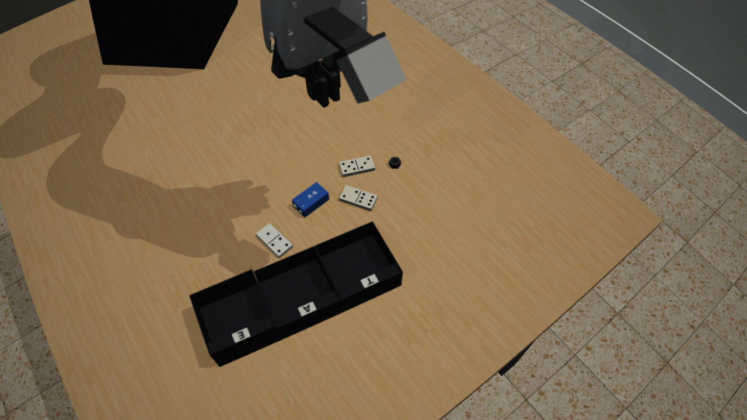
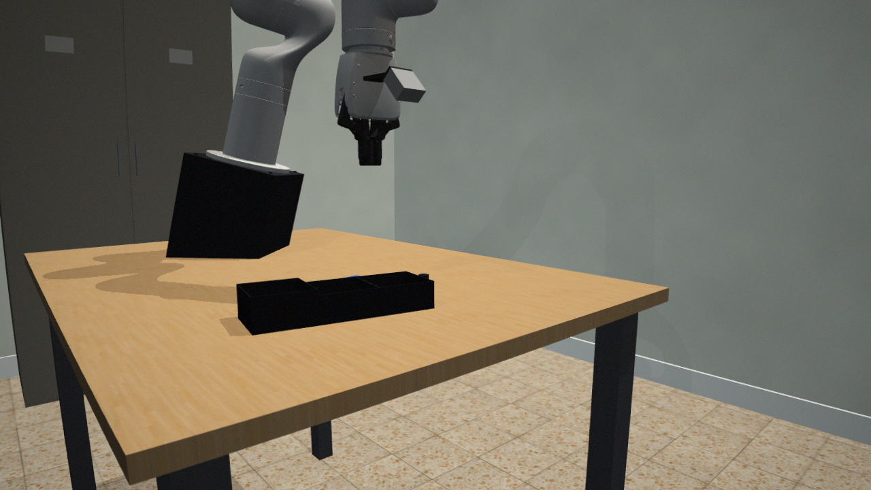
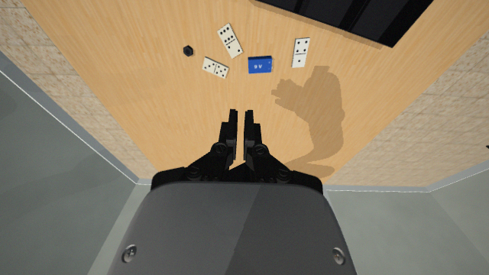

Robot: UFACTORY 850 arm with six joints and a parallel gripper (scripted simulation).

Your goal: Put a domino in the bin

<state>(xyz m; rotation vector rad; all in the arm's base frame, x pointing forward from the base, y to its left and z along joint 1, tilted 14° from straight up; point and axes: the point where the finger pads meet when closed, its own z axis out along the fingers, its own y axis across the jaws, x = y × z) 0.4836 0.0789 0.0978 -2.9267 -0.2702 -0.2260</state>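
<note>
The black three-part tray is 200 mm below my hand, 130 mm ahead of it and 100 mm to the right of it. The rest, counted from my hand: blue 9V battery (210 mm below, 40 mm to the right); small black nut (220 mm below, 110 mm to the left, 20 mm behind).
</note>
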